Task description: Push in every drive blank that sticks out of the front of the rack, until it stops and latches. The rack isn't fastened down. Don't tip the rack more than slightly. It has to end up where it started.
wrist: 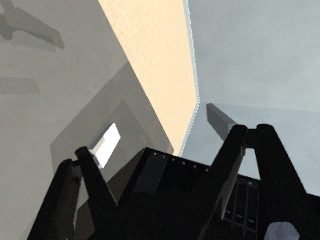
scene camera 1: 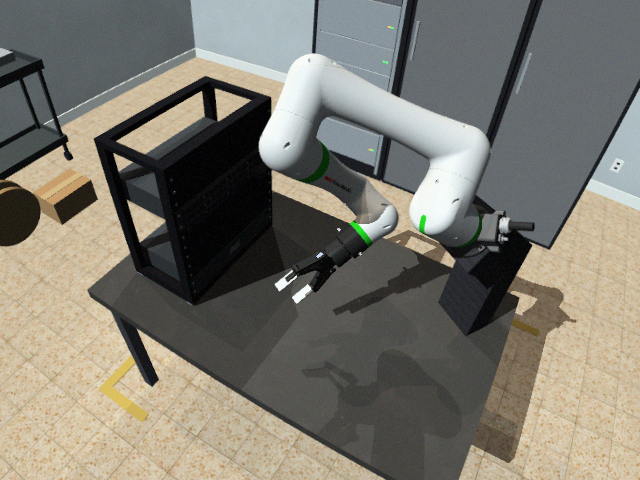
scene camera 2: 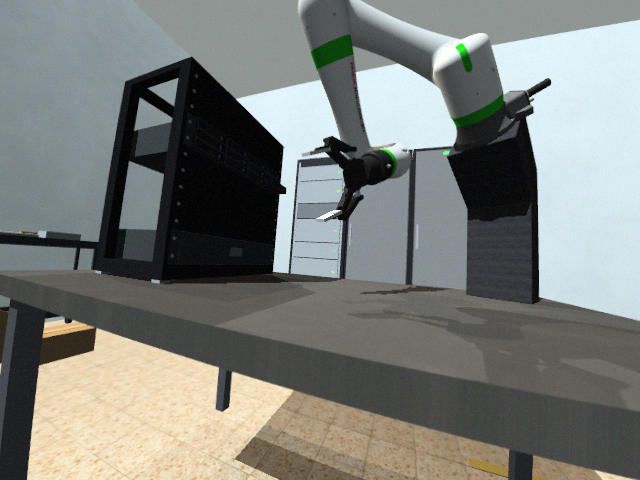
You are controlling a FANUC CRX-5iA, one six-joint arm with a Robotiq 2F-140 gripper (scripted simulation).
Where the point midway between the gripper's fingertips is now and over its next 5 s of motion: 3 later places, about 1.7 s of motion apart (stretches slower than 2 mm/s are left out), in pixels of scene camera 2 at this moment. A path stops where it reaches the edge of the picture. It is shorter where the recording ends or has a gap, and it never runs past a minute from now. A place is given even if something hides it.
The gripper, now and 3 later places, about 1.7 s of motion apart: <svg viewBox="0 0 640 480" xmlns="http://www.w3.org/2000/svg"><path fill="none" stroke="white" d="M313 189L299 177L308 172L291 184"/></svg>
